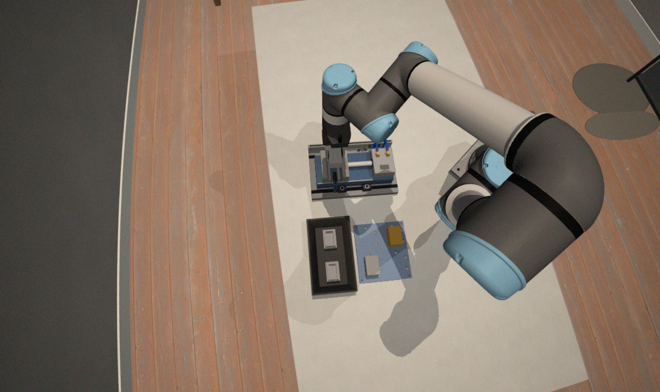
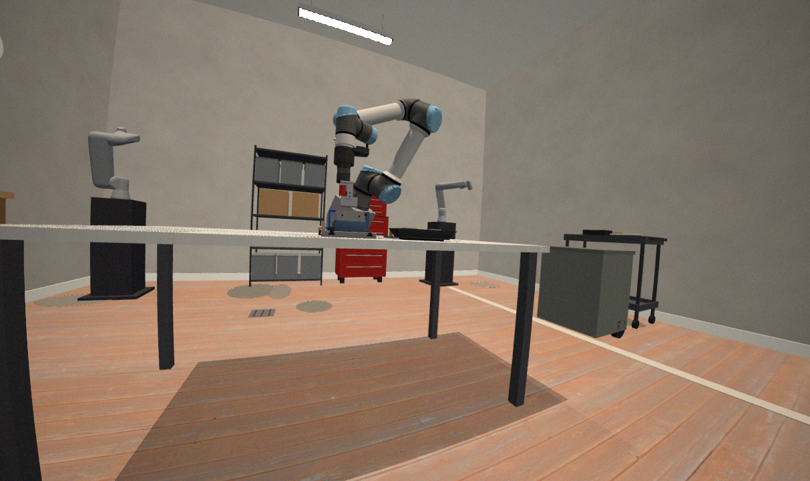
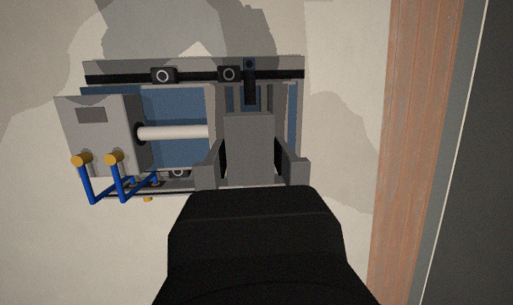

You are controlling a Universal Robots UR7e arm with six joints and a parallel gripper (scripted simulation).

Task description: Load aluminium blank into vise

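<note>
The fixed jaw is 30 mm ahead of my hand and 80 mm below it. Also, from my hand: black work stop rod (10 mm ahead, 50 mm to the left, 70 mm below); then brass blank (130 mm behind, 280 mm to the left, 130 mm below); then moving jaw (30 mm behind, 10 mm to the left, 80 mm below).
</note>
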